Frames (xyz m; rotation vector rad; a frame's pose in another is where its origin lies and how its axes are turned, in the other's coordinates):
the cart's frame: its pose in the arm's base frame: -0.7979 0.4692 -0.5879 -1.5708 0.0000 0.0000
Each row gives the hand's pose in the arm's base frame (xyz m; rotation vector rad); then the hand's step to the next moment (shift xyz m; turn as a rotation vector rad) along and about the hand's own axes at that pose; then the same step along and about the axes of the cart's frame.
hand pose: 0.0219 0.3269 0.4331 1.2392 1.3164 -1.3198
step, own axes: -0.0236 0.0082 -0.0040 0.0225 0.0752 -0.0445
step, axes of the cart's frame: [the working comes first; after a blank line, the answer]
step, axes of the arm's base frame: 0.0113 0.0020 0.0226 0.0747 0.0413 -0.0293

0.0113 -0.0226 0.0020 0.0747 0.0293 0.0413
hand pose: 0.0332 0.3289 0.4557 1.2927 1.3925 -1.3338
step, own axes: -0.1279 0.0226 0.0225 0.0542 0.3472 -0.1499
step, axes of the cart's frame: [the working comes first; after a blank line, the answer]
step, axes of the arm's base frame: 0.0405 -0.0421 0.1182 0.3472 0.1289 -0.0938

0.0405 -0.1182 -0.0421 0.3472 0.0938 0.1289
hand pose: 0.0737 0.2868 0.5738 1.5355 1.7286 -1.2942
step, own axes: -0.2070 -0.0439 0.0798 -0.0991 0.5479 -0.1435
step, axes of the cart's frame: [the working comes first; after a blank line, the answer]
step, axes of the arm's base frame: -0.0076 -0.1656 0.1538 0.5731 0.0335 -0.0331

-0.0076 -0.1538 -0.1656 0.5731 0.0331 0.0335
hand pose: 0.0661 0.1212 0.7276 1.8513 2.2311 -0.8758
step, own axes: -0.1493 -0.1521 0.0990 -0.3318 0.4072 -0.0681
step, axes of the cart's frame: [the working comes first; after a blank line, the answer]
step, axes of the arm's base frame: -0.1310 -0.1915 0.0373 0.4797 -0.2175 0.0559

-0.1310 -0.0373 -0.1915 0.4797 -0.0559 -0.2175
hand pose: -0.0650 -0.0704 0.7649 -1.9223 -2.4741 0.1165
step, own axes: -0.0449 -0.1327 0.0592 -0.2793 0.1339 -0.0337
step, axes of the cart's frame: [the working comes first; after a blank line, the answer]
step, axes of the arm's base frame: -0.1202 -0.0793 -0.0489 0.2005 -0.2356 0.0366

-0.1202 0.0489 -0.0793 0.2005 -0.0366 -0.2356
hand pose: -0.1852 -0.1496 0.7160 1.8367 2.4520 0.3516
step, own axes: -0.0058 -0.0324 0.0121 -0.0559 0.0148 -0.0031
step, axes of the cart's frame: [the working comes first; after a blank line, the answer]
step, axes of the arm's base frame: -0.0266 -0.0123 -0.0193 0.0295 -0.0498 0.0012

-0.0266 0.0193 -0.0123 0.0295 -0.0012 -0.0498
